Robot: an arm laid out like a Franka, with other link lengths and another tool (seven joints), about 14 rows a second.
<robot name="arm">
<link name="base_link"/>
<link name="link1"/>
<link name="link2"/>
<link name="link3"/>
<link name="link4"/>
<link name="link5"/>
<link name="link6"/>
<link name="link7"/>
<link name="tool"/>
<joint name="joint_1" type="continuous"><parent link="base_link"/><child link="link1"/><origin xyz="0 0 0.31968"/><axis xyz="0 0 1"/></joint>
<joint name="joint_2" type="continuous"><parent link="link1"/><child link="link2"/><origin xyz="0 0 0"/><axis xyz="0 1 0"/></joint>
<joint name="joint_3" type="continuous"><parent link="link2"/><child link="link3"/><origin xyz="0 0 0.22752"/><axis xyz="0 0 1"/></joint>
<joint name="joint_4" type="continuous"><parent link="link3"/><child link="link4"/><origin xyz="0.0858 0 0"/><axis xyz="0 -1 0"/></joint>
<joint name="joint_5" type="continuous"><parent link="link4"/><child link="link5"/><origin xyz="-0.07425 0 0.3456"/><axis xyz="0 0 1"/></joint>
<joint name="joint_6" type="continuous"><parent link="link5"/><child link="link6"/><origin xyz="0 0 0"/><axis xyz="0 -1 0"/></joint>
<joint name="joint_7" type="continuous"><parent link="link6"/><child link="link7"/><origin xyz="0.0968 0 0"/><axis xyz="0 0 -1"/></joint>
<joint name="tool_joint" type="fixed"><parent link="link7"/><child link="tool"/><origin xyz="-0.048 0.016 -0.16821" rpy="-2.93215 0 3.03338"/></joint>
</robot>
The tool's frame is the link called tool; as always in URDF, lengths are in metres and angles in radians. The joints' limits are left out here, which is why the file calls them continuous.
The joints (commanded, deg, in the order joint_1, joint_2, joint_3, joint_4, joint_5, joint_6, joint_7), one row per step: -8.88, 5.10, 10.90, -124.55, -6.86, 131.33, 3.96; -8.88, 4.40, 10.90, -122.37, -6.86, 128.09, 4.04; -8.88, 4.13, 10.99, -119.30, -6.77, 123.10, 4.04; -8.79, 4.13, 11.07, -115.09, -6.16, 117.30, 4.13; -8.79, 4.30, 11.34, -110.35, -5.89, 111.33, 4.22; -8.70, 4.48, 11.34, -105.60, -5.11, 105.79, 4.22; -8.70, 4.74, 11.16, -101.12, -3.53, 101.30, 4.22; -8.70, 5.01, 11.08, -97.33, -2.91, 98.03, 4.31; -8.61, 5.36, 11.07, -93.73, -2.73, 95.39, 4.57; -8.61, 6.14, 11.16, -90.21, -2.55, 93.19, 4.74; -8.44, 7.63, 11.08, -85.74, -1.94, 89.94, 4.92; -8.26, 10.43, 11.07, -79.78, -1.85, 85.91, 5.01; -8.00, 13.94, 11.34, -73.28, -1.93, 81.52, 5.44; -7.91, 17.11, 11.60, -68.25, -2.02, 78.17, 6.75
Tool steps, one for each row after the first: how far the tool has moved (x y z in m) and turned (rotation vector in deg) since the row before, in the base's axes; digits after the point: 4 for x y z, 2 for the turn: 0.0042, -0.0012, 0.0167, -0.38, 0.33, -0.37; 0.0023, -0.0007, 0.0179, -0.37, 1.61, -0.42; 0.0039, 0.0012, 0.0233, 0.13, 1.56, -0.77; 0.0037, 0.0015, 0.0260, -0.05, 1.36, -0.48; 0.0028, 0.0015, 0.0269, 0.51, 0.98, -0.68; 0.0029, 0.0018, 0.0255, 1.42, 0.33, -0.99; 0.0026, 0.0005, 0.0215, 0.61, -0.23, -0.51; 0.0027, 0.0009, 0.0199, 0.23, -0.62, -0.36; 0.0033, 0.0008, 0.0160, 0.34, -0.55, -0.23; 0.0024, 0.0016, 0.0156, 0.85, 0.28, -0.29; 0.0042, -0.0002, 0.0133, 0.57, 0.85, -0.11; 0.0039, 0.0018, 0.0097, 0.54, 1.36, -0.14; 0.0035, 0.0009, 0.0029, 0.38, 1.47, -1.17
